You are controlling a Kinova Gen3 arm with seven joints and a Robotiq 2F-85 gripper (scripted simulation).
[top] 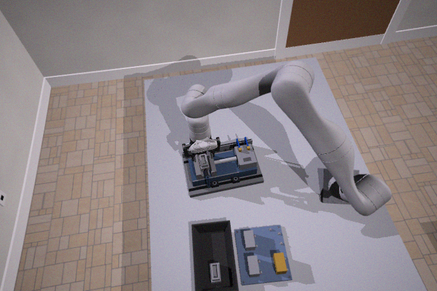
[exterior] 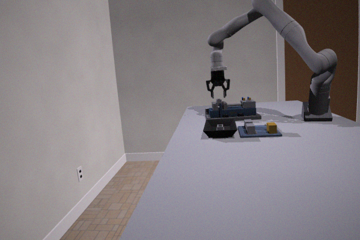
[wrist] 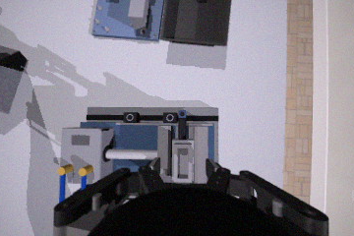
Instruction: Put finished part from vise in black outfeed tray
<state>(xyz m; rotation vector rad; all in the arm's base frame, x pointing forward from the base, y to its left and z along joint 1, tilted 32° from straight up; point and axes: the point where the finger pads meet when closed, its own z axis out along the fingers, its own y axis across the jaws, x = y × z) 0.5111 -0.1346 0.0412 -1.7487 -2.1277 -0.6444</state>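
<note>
The blue vise lies 100 mm below my hand, 70 mm behind it and 10 mm to the right of it. The rest, counted from my hand: yellow block 370 mm to the left, 260 mm behind, 110 mm below; blue fixture plate 330 mm to the left, 210 mm behind, 130 mm below.
</note>
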